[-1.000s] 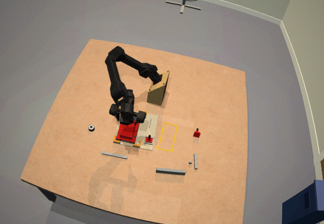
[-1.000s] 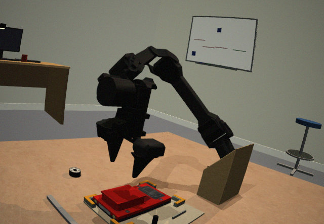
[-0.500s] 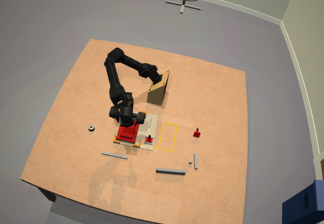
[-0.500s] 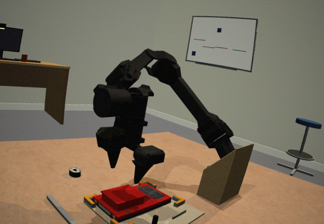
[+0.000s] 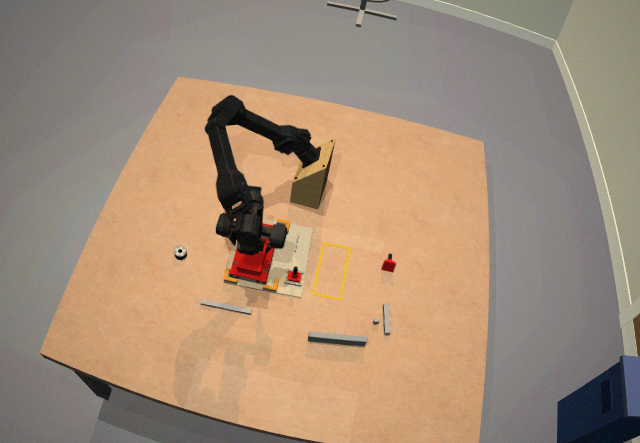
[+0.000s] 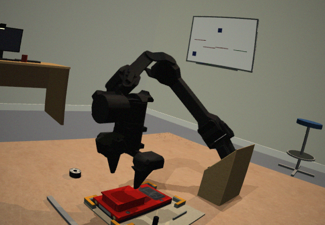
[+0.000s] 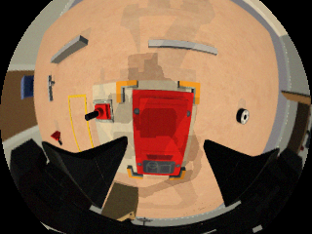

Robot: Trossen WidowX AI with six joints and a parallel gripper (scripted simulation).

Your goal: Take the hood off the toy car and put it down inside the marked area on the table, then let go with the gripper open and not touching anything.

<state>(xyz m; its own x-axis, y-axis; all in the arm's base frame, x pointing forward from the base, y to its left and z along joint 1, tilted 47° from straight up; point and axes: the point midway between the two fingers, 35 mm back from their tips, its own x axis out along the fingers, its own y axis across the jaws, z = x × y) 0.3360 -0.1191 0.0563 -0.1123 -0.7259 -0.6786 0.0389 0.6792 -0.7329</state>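
My gripper tip is now 50 mm above the red hood. Also, from my gripper tip: black wheel (220 mm to the right, 80 mm below, 10 mm ahead).
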